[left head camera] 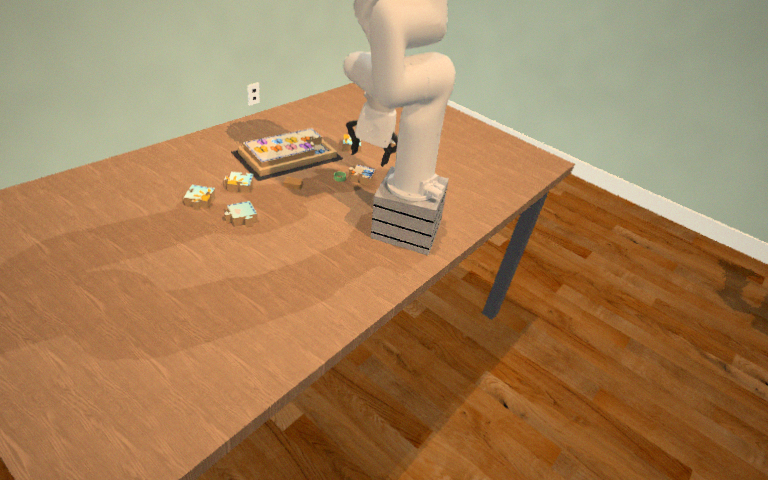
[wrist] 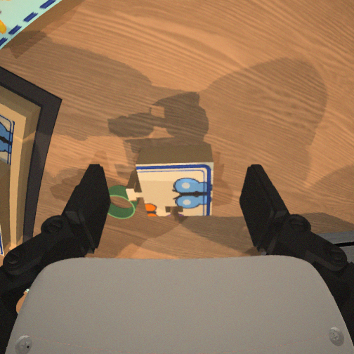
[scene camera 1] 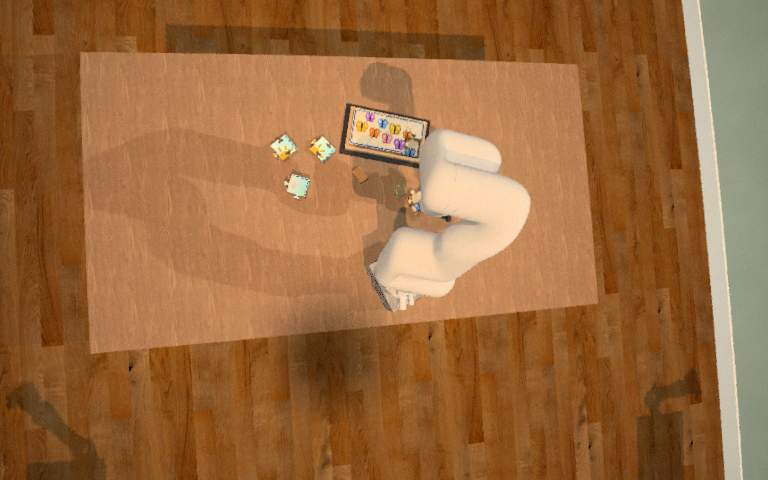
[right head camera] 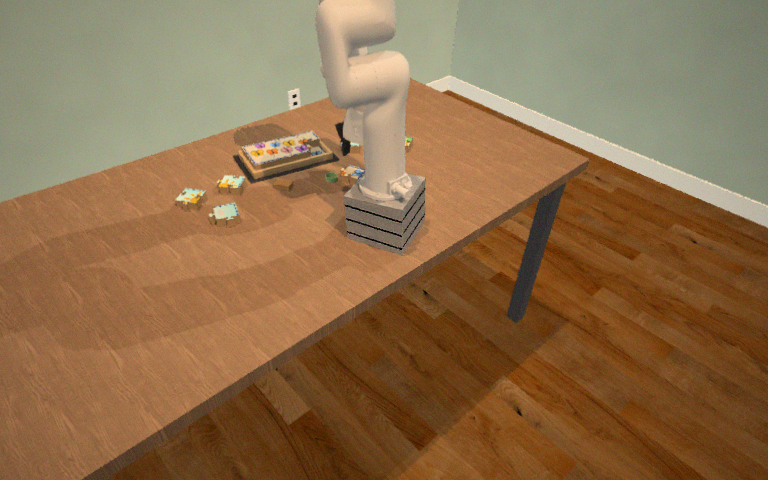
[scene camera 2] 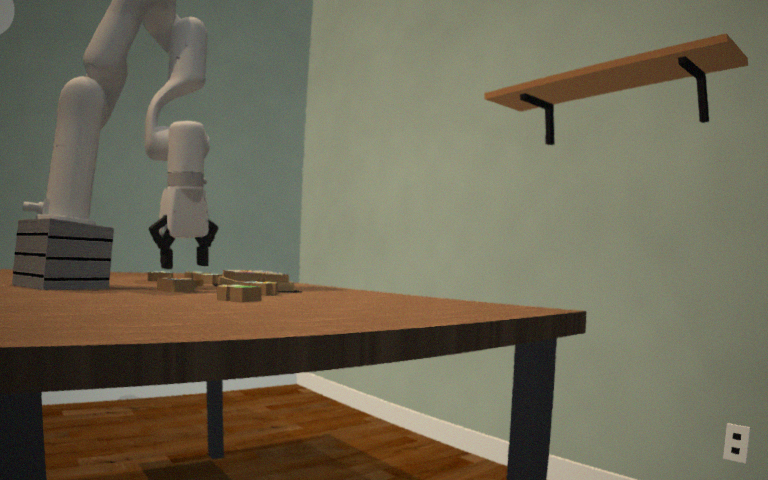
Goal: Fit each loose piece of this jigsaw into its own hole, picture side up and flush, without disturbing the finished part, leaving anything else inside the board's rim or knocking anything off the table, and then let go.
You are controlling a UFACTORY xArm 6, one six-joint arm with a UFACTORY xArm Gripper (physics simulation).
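Where they show: gripper, between the fingertips: [left head camera: 368, 158] [right head camera: 359, 159] [scene camera 2: 185, 267]; arm's base, origin of its link: [left head camera: 412, 186] [right head camera: 385, 186] [scene camera 2: 65, 223].
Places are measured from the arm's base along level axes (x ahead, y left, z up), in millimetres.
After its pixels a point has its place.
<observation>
My gripper [left head camera: 369, 158] @[x 241, y -107, z -81 mm] [scene camera 2: 184, 264] @[x 241, y -107, z -81 mm] [wrist: 175, 182] is open and empty, fingers pointing down, above a loose cream piece [left head camera: 362, 171] @[x 230, y -75, z -106 mm] [right head camera: 352, 172] @[x 230, y -73, z -107 mm] [scene camera 1: 415, 200] @[x 234, y -69, z -106 mm] [wrist: 160, 180]. That piece lies picture side up, with a blue butterfly and a blue border; in the wrist view it shows between the fingers, below them. The jigsaw board [left head camera: 283, 165] @[x 386, y 82, z -113 mm] [right head camera: 283, 166] @[x 382, y 64, z -113 mm] [scene camera 1: 379, 158] [wrist: 42, 115] holds cream butterfly pieces and has a brown gap near its right end. The arm hides part of the board's right edge in scene camera 1.
A green ring [left head camera: 339, 176] @[x 258, y -12, z -118 mm] [wrist: 117, 192] lies beside the cream piece. A brown block [left head camera: 293, 182] @[x 309, y 110, z -116 mm] [scene camera 1: 360, 174] @[x 316, y 104, z -117 mm] lies in front of the board. Teal pieces [scene camera 1: 283, 147] @[x 392, y 338, z -107 mm] [scene camera 1: 322, 148] @[x 392, y 222, z -106 mm] [scene camera 1: 297, 185] @[x 277, y 298, z -106 mm] lie left; another [left head camera: 347, 140] @[x 384, y -163, z -107 mm] [wrist: 22, 17] lies right of the board. A green-topped piece [right head camera: 408, 141] @[x 273, y -327, z -110 mm] [scene camera 2: 239, 292] @[x 275, y -346, z -115 mm] lies farther right.
</observation>
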